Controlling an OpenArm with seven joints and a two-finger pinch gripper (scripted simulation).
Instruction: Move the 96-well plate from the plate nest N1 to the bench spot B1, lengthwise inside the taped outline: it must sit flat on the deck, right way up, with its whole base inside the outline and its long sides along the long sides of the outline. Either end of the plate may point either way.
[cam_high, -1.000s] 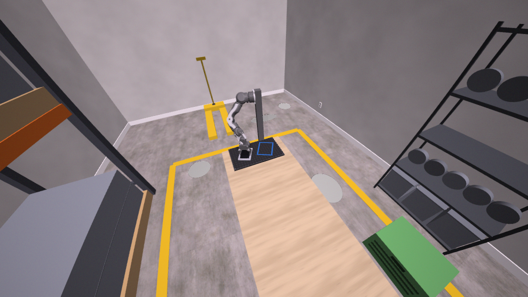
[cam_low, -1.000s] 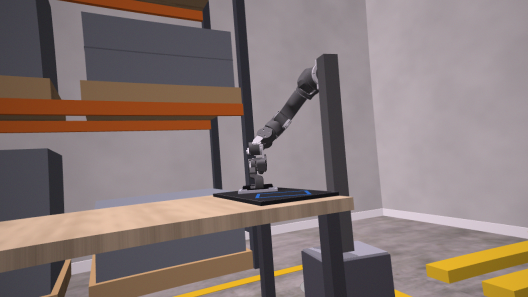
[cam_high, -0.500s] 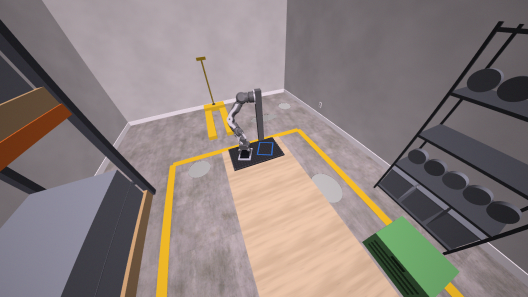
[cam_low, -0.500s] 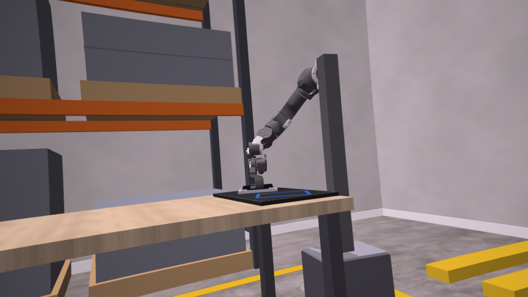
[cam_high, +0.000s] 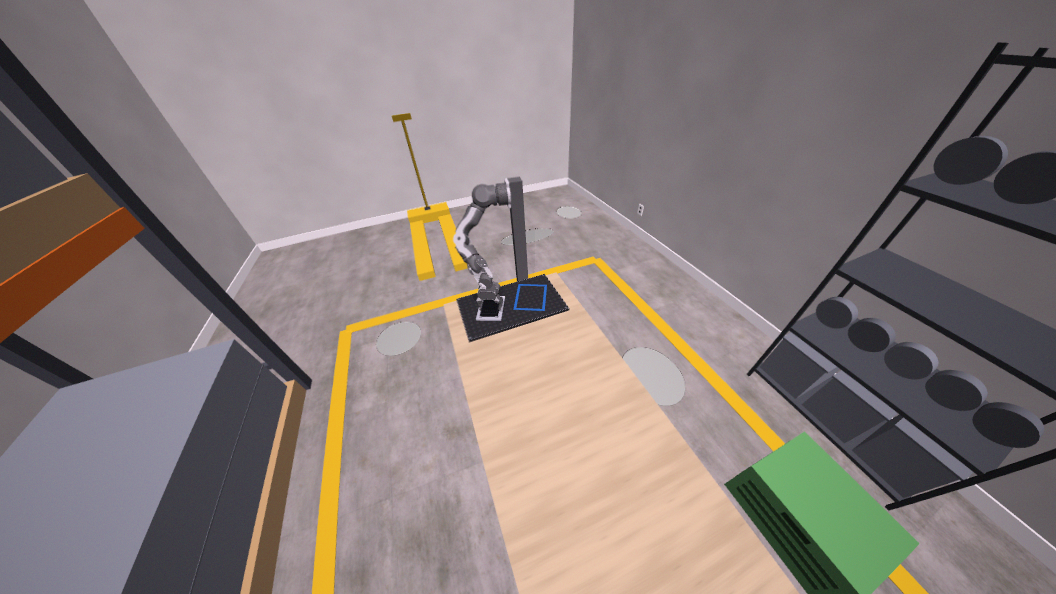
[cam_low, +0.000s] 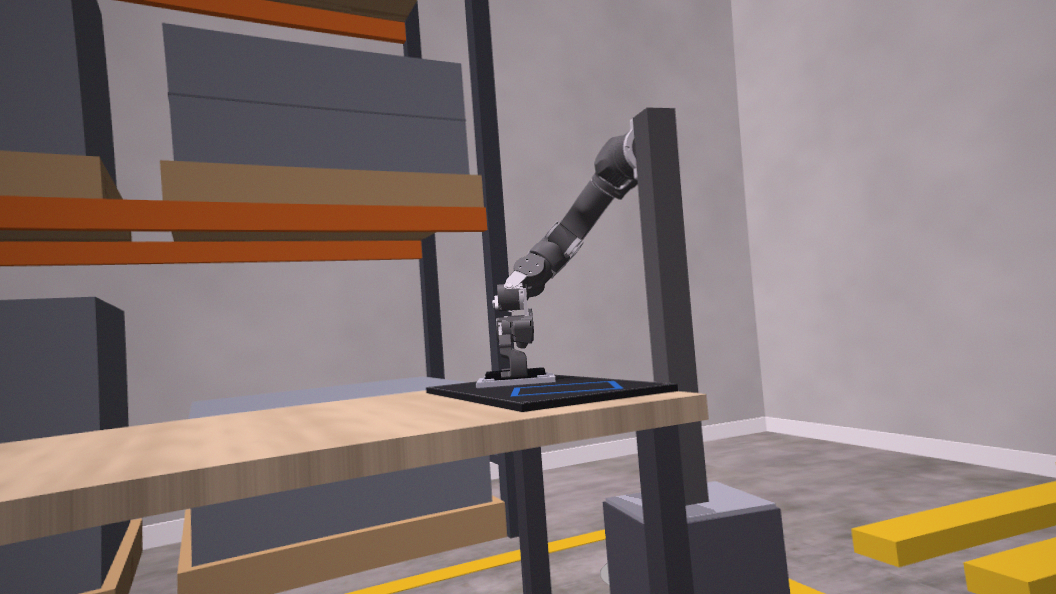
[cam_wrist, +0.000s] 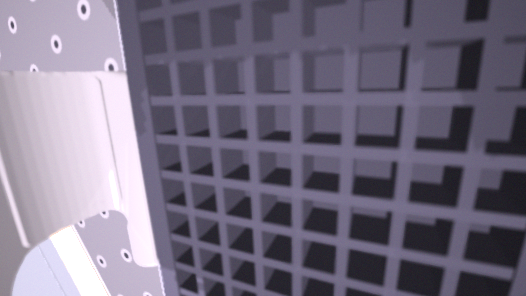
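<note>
My hand is 1 cm above the plate nest N1. Also, from my hand: 96-well plate (right at my hand).
</note>
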